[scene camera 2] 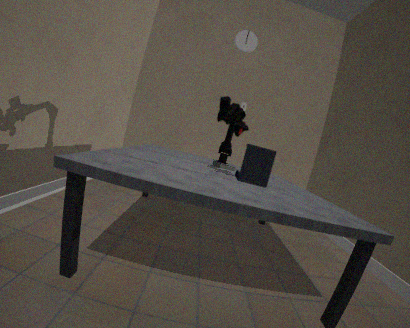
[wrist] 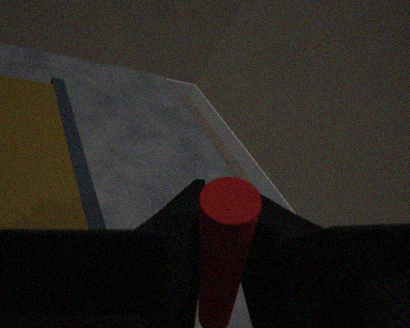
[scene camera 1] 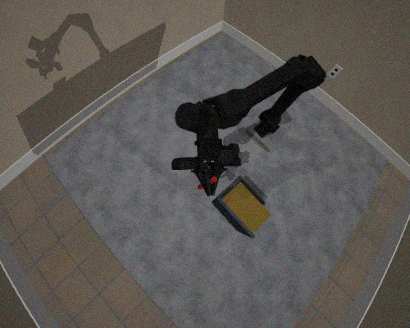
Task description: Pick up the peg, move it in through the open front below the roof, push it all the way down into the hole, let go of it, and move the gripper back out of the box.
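Frame: origin at the arm's base, x ahead, y right, z down, level; metres.
Seen in the pictures: gripper, fingertip midpoint: (scene camera 2: pixel 248 129) (wrist: pixel 214 189) (scene camera 1: pixel 210 195); arm's base, origin of the base link: (scene camera 2: pixel 221 162) (scene camera 1: pixel 262 129).
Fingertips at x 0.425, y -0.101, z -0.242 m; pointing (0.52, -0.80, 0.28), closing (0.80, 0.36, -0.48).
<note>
Pixels of each thing's top centre, then the offset from my fingertips to it. Level surfaces: height alone.
- red peg, middle of its top: (wrist: pixel 301 210) (scene camera 1: pixel 207 180) (scene camera 2: pixel 243 121) dx -0.012, dy +0.033, dz -0.034 m
- yellow roof, middle of its top: (scene camera 1: pixel 253 199) (scene camera 2: pixel 259 147) dx -0.110, dy -0.091, dz +0.072 m
- mottled grey table, its level: dz +0.275 m
My gripper (scene camera 1: pixel 210 192) (scene camera 2: pixel 244 129) (wrist: pixel 214 189) is shut on the red peg (scene camera 1: pixel 214 179) (scene camera 2: pixel 240 131) (wrist: pixel 229 202). The peg lies across the fingers, and red shows on both sides of them in scene camera 1. The box has dark blue-grey walls (scene camera 1: pixel 234 218) (scene camera 2: pixel 257 165) (wrist: pixel 75 150) and a yellow roof (scene camera 1: pixel 246 206) (wrist: pixel 37 155). The gripper and peg are outside the box, beside its upper-left end in scene camera 1. They are higher than the box top in scene camera 2, and the wrist view looks down on the roof. The hole is hidden.
The box stands on the mottled grey table (scene camera 1: pixel 135 200) (scene camera 2: pixel 170 182) (wrist: pixel 135 135). My arm's links (scene camera 1: pixel 250 97) reach from the base (scene camera 1: pixel 267 122), at the upper right of the box in scene camera 1. Room walls stand beyond the table.
</note>
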